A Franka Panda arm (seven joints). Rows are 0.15 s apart.
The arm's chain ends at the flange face. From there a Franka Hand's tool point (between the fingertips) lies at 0.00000 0.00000 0.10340 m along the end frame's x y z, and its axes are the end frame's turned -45 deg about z.
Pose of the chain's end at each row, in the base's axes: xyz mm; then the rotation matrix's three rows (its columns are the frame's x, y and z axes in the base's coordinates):
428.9 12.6 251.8; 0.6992 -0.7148 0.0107; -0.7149 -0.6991 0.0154; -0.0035 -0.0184 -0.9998
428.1 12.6 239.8; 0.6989 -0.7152 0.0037; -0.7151 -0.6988 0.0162; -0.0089 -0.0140 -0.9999
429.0 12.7 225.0; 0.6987 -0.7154 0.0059; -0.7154 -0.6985 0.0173; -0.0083 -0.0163 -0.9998
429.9 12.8 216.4; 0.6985 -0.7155 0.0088; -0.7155 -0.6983 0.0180; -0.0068 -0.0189 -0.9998
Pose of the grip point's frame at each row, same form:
430.0 14.2 148.4; 0.9998 -0.0110 0.0107; -0.0112 -0.9998 0.0154; 0.0105 -0.0155 -0.9998
428.5 14.3 136.4; 0.9999 -0.0115 0.0037; -0.0115 -0.9998 0.0162; 0.0036 -0.0162 -0.9999
429.6 14.5 121.6; 0.9999 -0.0118 0.0059; -0.0120 -0.9998 0.0173; 0.0057 -0.0174 -0.9998
430.8 14.7 113.0; 0.9998 -0.0120 0.0088; -0.0122 -0.9997 0.0180; 0.0086 -0.0182 -0.9998

